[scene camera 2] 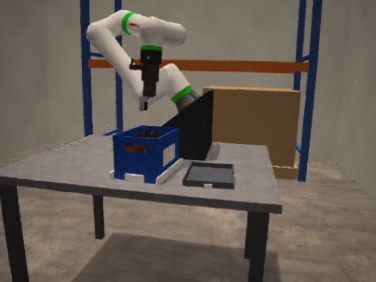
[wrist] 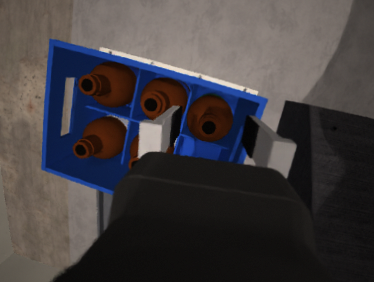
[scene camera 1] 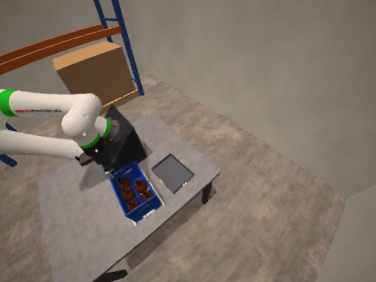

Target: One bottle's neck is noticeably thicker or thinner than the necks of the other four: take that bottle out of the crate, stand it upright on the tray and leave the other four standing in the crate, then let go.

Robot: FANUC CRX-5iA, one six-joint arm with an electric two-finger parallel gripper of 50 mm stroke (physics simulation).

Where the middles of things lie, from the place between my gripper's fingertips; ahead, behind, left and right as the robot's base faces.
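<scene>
I find the brown bottle (wrist: pixel 160 94) in front of my hand by 80 mm, and it is also 170 mm below my hand.
</scene>
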